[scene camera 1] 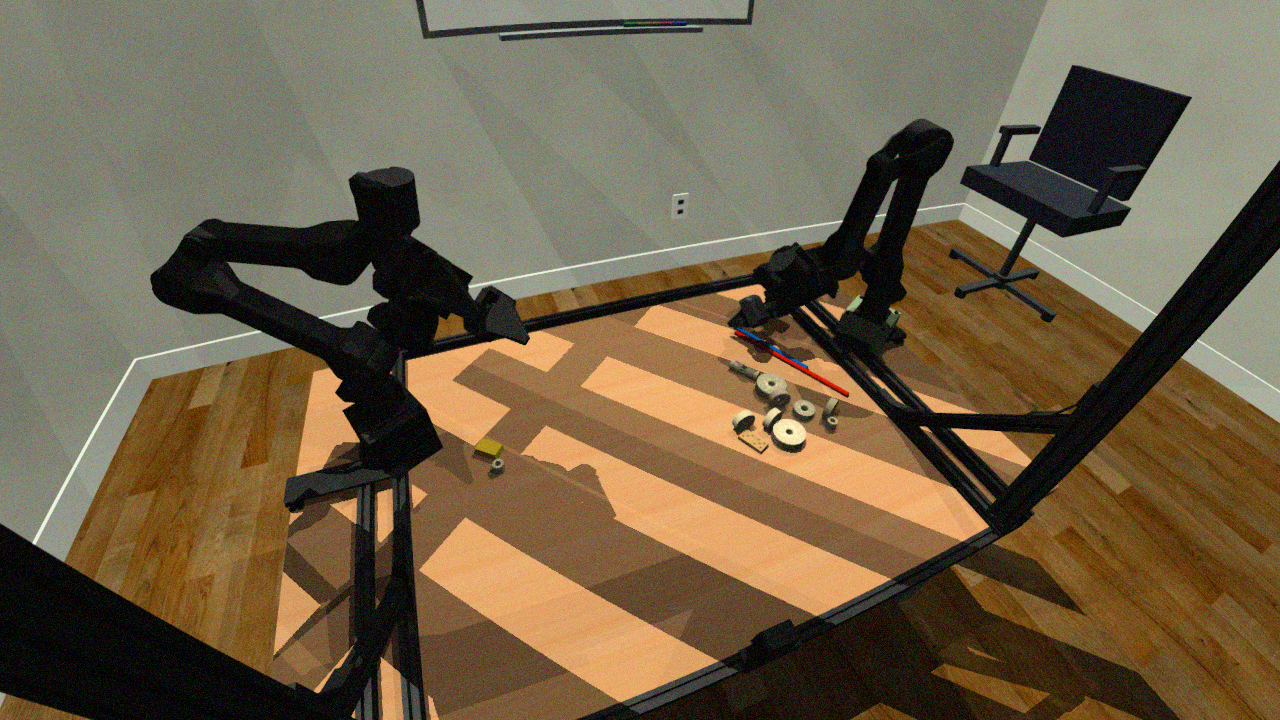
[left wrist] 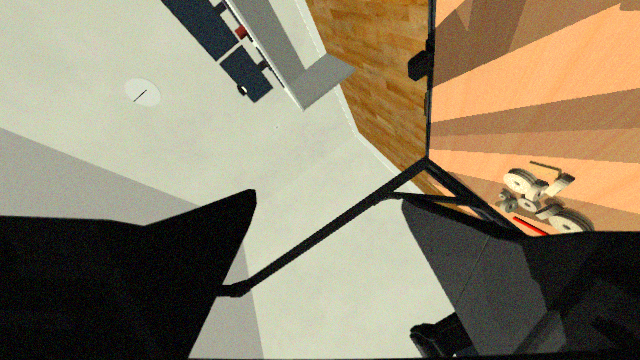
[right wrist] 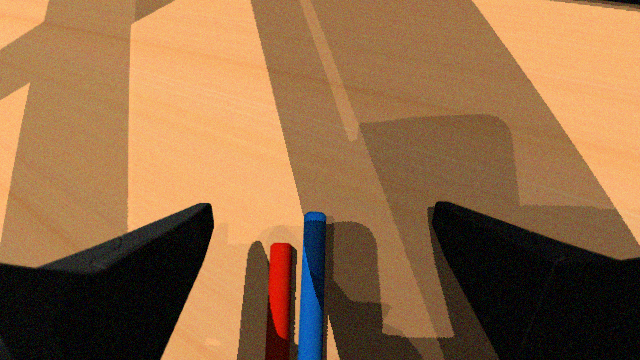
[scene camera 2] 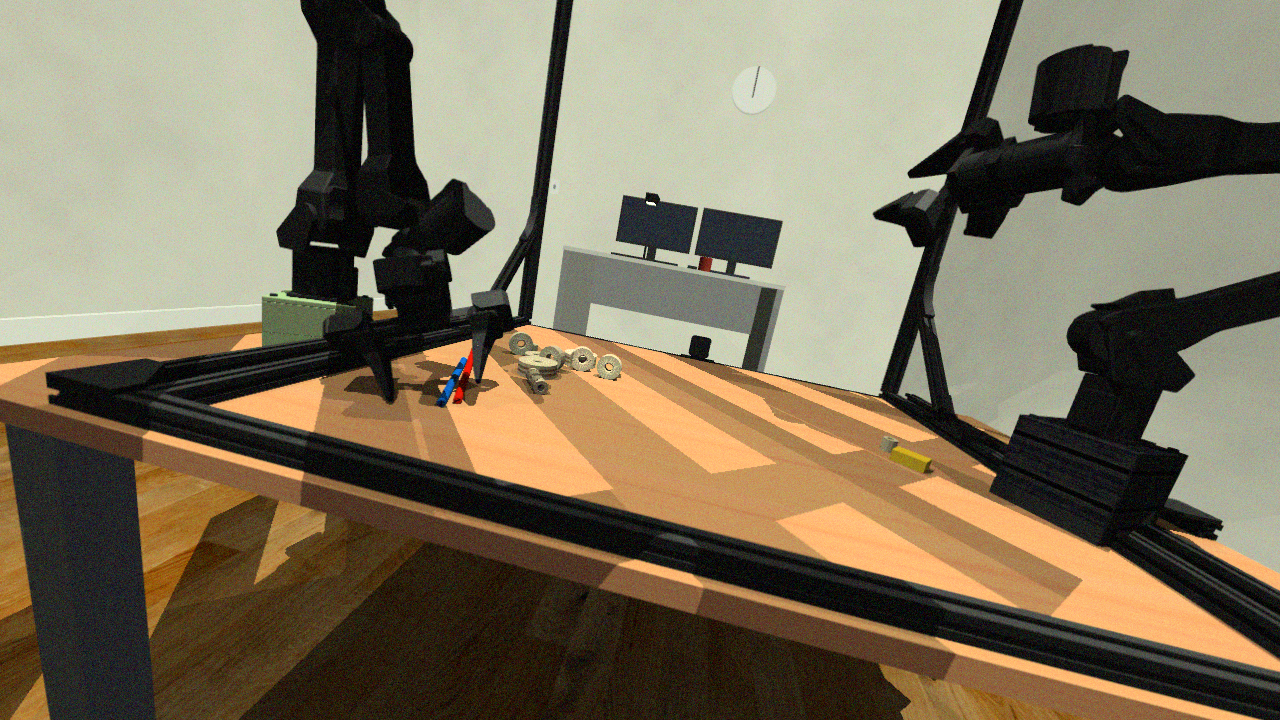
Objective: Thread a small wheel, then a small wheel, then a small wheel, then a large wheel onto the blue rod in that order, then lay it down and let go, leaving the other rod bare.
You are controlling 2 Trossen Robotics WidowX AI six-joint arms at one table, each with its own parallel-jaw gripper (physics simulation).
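Frame: origin at the left arm's base, x ahead, y left, z up, level; metres.
Where they show: left gripper, between the fingertips: [scene camera 1: 504,330] [left wrist: 330,199] [scene camera 2: 891,194]; right gripper, between the fingertips: [scene camera 1: 738,321] [right wrist: 324,213] [scene camera 2: 434,391]; left arm's base, origin of its link: [scene camera 1: 383,409] [scene camera 2: 1099,433]; right arm's base, origin of its link: [scene camera 1: 872,313] [scene camera 2: 323,296].
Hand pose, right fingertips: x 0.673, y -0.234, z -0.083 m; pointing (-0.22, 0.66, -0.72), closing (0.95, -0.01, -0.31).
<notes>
Things, the pixels of their centre, and the offset from my right fingertips.
- blue rod, middle of its body: [scene camera 2: 454,378] [scene camera 1: 769,346] 0.013 m back, 0.089 m right, 0.012 m down
- red rod, middle of its body: [scene camera 2: 468,367] [scene camera 1: 788,361] [left wrist: 579,252] 0.027 m back, 0.143 m right, 0.012 m down
- large wheel, middle of its body: [scene camera 2: 580,358] [scene camera 1: 788,435] [left wrist: 520,181] 0.204 m back, 0.240 m right, 0.006 m down
- tan perforated plate, middle of its body: [scene camera 1: 753,441] [left wrist: 543,170] 0.251 m back, 0.199 m right, 0.013 m down
- grey peg, middle of its body: [scene camera 2: 536,380] [scene camera 1: 744,369] 0.115 m back, 0.091 m right, 0.007 m down
- yellow block, middle of its body: [scene camera 2: 910,459] [scene camera 1: 489,449] 0.570 m back, 0.117 m left, 0.009 m down
The blue rod [scene camera 1: 754,336] [scene camera 2: 452,382] [right wrist: 313,280] lies on the table beside the red rod [scene camera 1: 819,379] [scene camera 2: 462,386] [left wrist: 530,225] [right wrist: 280,285]; no wheel shows on either. My right gripper [scene camera 2: 435,389] [right wrist: 324,213] is open and low over the table, its fingers on either side of both rods, touching neither as far as I can see. A large wheel [scene camera 1: 777,437] lies flat; another large one [scene camera 1: 760,385] lies nearer the rods. Smaller wheels [scene camera 1: 796,410] [scene camera 2: 608,373] are clustered around them, some on edge. My left gripper [scene camera 2: 893,193] [left wrist: 330,199] is open, empty and high above the table.
A tan perforated plate [scene camera 1: 753,441] lies beside the wheels, and a grey peg [scene camera 1: 743,368] [scene camera 2: 537,383] lies between them and the rods. A yellow block [scene camera 1: 488,447] [scene camera 2: 910,460] and a small grey round part lie near the left arm's base. Black rails edge the table.
</notes>
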